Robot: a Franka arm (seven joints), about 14 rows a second.
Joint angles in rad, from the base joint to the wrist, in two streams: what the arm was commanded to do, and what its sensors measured. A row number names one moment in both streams.
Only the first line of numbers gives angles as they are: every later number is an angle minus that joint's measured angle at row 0.
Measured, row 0: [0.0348, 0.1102, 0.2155, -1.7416, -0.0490, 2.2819, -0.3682]
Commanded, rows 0 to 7: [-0.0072, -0.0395, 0.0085, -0.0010, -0.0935, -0.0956, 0.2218]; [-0.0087, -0.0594, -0.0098, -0.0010, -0.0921, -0.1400, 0.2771]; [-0.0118, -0.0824, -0.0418, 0.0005, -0.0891, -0.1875, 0.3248]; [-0.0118, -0.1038, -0.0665, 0.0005, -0.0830, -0.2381, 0.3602]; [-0.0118, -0.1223, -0.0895, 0.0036, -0.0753, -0.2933, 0.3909]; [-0.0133, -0.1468, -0.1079, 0.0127, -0.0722, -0.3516, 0.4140]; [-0.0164, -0.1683, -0.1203, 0.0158, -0.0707, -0.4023, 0.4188]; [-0.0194, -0.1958, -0.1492, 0.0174, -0.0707, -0.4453, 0.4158]
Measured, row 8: [-0.0049, -0.1443, -0.1280, 0.0183, -0.0740, -0.3705, 0.3853]
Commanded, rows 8 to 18: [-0.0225, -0.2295, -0.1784, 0.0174, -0.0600, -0.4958, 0.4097]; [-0.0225, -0.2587, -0.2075, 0.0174, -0.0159, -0.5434, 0.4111]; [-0.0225, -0.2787, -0.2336, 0.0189, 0.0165, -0.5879, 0.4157]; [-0.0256, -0.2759, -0.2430, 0.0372, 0.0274, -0.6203, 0.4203]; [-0.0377, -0.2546, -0.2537, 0.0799, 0.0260, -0.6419, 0.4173]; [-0.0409, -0.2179, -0.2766, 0.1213, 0.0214, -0.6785, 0.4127]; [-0.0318, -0.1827, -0.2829, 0.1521, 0.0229, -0.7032, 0.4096]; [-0.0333, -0.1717, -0.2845, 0.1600, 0.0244, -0.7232, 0.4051]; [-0.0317, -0.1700, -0.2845, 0.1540, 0.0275, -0.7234, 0.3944]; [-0.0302, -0.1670, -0.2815, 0.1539, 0.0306, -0.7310, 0.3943]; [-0.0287, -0.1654, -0.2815, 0.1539, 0.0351, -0.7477, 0.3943]
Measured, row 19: [-0.0241, -0.1892, -0.2864, 0.1154, 0.0111, -0.7024, 0.3979]
